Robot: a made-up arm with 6 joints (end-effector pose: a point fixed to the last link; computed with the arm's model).
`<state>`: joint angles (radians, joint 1 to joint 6).
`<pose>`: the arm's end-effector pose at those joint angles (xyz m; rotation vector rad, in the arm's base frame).
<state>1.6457 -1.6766 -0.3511 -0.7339 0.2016 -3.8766</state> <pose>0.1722 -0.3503 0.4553 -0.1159 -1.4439 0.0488</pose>
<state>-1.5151 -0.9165 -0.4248 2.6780 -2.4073 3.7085</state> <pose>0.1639 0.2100 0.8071 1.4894 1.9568 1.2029</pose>
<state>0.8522 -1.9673 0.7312 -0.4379 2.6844 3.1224</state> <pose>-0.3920 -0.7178 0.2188 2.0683 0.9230 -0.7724</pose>
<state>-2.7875 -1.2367 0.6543 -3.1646 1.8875 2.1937</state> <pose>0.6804 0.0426 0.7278 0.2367 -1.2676 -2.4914</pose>
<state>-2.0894 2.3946 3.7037 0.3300 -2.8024 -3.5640</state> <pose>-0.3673 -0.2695 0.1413 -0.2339 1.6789 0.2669</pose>
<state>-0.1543 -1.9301 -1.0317 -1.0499 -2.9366 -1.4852</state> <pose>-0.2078 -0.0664 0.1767 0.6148 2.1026 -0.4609</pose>
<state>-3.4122 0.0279 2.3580 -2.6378 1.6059 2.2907</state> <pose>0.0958 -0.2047 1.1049 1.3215 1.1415 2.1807</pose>
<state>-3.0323 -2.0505 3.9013 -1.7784 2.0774 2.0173</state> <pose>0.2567 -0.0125 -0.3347 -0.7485 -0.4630 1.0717</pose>
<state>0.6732 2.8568 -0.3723 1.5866 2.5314 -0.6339</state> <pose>-0.1513 -0.1167 -0.4959 1.8528 1.4290 0.5958</pose>
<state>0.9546 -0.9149 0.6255 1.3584 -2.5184 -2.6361</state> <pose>-0.3342 -0.5434 0.9139 2.4867 -0.1899 -1.3985</pose>
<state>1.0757 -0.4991 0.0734 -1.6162 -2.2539 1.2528</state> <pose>0.0463 0.1046 0.7435 0.4572 0.2781 -2.9468</pose>
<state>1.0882 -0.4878 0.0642 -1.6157 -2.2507 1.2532</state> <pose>0.0479 0.1104 0.7386 0.4365 0.2552 -2.9408</pose>
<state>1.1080 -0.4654 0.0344 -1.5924 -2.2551 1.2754</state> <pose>0.0549 0.1196 0.7240 0.4168 0.2064 -2.9244</pose>
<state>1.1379 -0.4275 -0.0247 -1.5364 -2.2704 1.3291</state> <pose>0.0683 0.1318 0.6958 0.3992 0.1218 -2.8886</pose>
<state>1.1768 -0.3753 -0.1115 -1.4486 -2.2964 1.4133</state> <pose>0.0854 0.1433 0.6558 0.3827 0.0057 -2.8240</pose>
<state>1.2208 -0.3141 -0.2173 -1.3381 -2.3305 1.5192</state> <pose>0.1028 0.1498 0.6104 0.3617 -0.1272 -2.7262</pose>
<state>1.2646 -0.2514 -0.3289 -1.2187 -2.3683 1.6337</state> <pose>0.1182 0.1498 0.5683 0.3301 -0.2565 -2.6033</pose>
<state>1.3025 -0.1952 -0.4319 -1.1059 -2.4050 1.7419</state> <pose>0.1310 0.1452 0.5356 0.2882 -0.3658 -2.4755</pose>
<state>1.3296 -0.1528 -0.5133 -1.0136 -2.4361 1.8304</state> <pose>0.1410 0.1392 0.5147 0.2452 -0.4445 -2.3672</pose>
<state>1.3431 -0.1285 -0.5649 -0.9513 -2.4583 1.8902</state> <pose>0.1479 0.1341 0.5042 0.2137 -0.4891 -2.2969</pose>
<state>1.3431 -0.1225 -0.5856 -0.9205 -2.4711 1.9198</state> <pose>0.1520 0.1303 0.5016 0.2016 -0.5017 -2.2696</pose>
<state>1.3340 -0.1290 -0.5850 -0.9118 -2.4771 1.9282</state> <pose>0.1542 0.1274 0.5037 0.2054 -0.4933 -2.2729</pose>
